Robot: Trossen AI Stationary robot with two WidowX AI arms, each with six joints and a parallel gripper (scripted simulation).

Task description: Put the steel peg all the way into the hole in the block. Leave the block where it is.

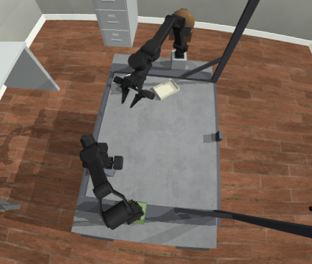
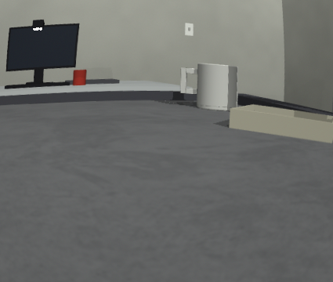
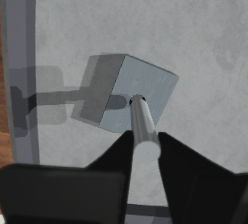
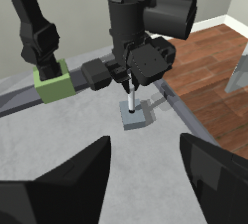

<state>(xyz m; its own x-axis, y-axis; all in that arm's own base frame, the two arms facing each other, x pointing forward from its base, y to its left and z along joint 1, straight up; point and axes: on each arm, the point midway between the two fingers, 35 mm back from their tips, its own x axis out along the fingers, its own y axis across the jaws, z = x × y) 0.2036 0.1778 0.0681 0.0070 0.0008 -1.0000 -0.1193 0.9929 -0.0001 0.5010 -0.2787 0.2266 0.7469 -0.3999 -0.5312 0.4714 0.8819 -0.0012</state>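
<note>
Right now my left hand is 6 cm above the steel peg. Also, from my left hand: shallow tray: 59 cm to the right, 17 cm behind, 13 cm below.
</note>
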